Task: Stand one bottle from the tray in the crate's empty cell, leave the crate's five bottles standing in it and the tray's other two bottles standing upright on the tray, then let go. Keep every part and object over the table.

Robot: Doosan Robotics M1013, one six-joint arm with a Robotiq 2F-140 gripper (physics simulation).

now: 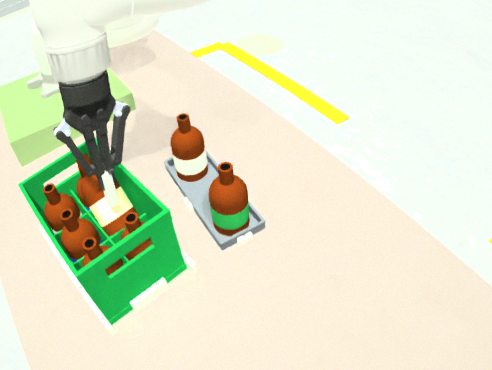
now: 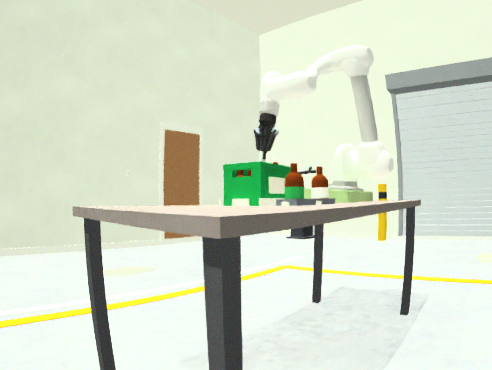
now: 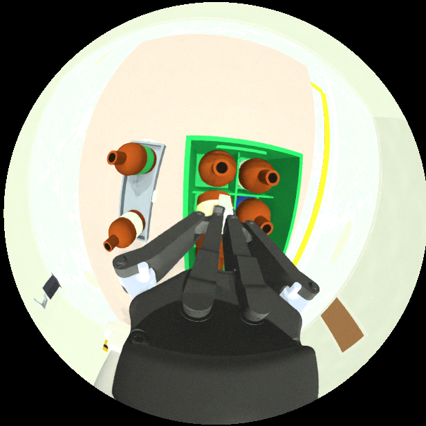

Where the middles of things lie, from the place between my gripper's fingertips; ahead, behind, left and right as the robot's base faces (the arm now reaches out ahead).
Labels:
I see my gripper 6 cm past the cream-labelled brown bottle [image 1: 111, 220], 4 cm above it and 1 cm to the left of it. From my hand the other things lie so: green-labelled bottle [image 1: 228, 194] (21 cm to the left, 8 cm below, 2 cm ahead).

